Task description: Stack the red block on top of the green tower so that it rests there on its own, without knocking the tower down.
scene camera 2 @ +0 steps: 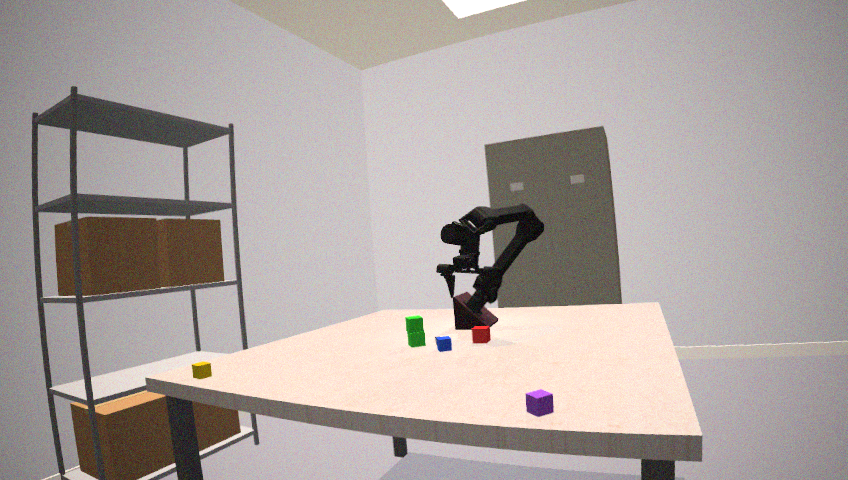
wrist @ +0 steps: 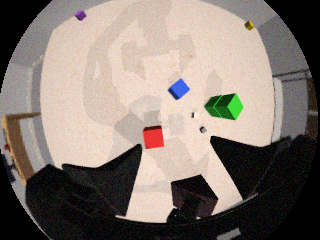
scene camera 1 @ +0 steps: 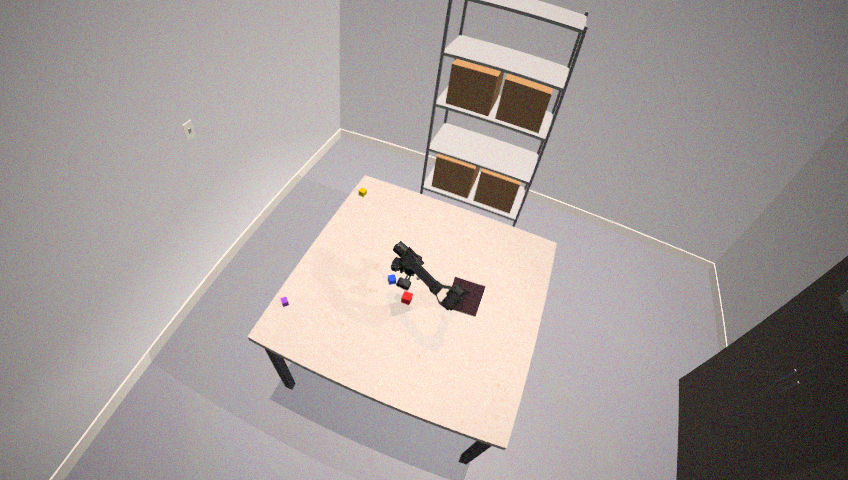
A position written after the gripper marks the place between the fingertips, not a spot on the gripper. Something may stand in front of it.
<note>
The gripper (scene camera 2: pixel 466 299) is open, holding nothing.
The gripper is seen too in the wrist view (wrist: pixel 177 143).
</note>
